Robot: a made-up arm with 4 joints.
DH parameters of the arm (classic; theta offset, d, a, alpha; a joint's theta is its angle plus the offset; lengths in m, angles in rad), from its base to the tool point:
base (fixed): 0 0.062 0 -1.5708
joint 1: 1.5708 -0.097 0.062 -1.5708
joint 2: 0 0.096 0.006 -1.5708
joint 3: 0 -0.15 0.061 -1.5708
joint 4: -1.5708 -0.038 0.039 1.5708
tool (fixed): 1.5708 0.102 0 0
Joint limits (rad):
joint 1: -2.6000..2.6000
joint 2: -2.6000..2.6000
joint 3: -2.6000..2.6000
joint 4: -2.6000..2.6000
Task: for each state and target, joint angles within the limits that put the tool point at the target. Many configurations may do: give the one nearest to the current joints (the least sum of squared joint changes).
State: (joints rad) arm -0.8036 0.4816 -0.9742 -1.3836
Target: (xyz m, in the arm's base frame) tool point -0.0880 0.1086 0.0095
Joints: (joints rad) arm -0.7072 -0.1881 -0.8720 -1.0234
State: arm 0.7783 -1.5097 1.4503 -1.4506
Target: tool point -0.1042 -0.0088 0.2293
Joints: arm 0.0807 -1.3533 1.2119 -1.2456
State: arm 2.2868 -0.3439 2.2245 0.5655
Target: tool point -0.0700 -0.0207 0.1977
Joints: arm 1.9941 0.0867 2.1505 0.3187
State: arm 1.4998 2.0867 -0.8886 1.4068
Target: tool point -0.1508 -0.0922 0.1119
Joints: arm 1.2496 2.0106 -1.6938 0.6527
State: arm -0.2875 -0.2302 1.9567 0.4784
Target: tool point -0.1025 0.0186 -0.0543
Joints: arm -0.1874 -0.1871 1.8746 0.0354
